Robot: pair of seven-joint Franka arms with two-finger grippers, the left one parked.
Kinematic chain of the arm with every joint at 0, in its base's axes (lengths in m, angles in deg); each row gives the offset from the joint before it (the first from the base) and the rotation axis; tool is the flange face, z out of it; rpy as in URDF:
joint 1: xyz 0 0 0.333 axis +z
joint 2: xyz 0 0 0 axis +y
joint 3: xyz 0 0 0.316 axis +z
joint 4: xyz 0.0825 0 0 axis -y
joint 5: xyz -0.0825 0 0.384 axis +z
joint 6: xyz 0 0 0 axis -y
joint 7: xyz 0.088 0 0 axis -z
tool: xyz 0 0 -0.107 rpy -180 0 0
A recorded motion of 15 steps. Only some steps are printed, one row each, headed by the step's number.
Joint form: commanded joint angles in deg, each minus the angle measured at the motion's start. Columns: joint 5, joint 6, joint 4, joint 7, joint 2, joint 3, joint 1.
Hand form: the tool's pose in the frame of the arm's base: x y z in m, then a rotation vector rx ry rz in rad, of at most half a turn. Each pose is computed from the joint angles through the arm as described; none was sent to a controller.
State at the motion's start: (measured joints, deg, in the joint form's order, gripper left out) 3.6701 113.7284 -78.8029 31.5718 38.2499 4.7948 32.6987
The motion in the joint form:
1: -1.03 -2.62 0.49 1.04 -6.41 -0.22 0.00
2: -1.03 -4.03 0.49 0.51 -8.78 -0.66 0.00
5: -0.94 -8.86 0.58 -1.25 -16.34 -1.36 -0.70
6: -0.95 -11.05 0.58 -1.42 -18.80 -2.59 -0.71
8: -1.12 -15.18 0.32 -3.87 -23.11 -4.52 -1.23
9: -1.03 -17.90 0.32 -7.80 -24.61 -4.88 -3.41
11: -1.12 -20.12 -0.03 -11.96 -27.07 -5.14 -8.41
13: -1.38 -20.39 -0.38 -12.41 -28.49 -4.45 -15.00
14: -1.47 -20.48 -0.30 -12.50 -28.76 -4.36 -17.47
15: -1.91 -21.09 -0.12 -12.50 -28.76 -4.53 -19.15
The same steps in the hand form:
1: 0.5742 0.4267 0.3987 -3.0599 -0.0808 0.0517
2: 0.5719 0.4201 0.4257 -3.0555 -0.0890 0.0246
5: 0.5586 0.3937 0.5102 -3.0362 -0.1119 -0.0497
6: 0.5555 0.3774 0.5354 -3.0426 -0.0904 -0.0647
8: 0.5487 0.3438 0.5756 -3.0568 -0.1003 -0.0797
9: 0.5531 0.3144 0.5879 -3.0682 -0.1407 -0.0577
11: 0.5654 0.2564 0.6082 -3.0753 -0.1144 -0.0650
13: 0.5819 0.1935 0.6202 -3.0768 0.0314 -0.0918
14: 0.5881 0.1685 0.6236 -3.0764 0.0927 -0.1012
15: 0.5923 0.1486 0.6240 -3.0858 0.1423 -0.0955

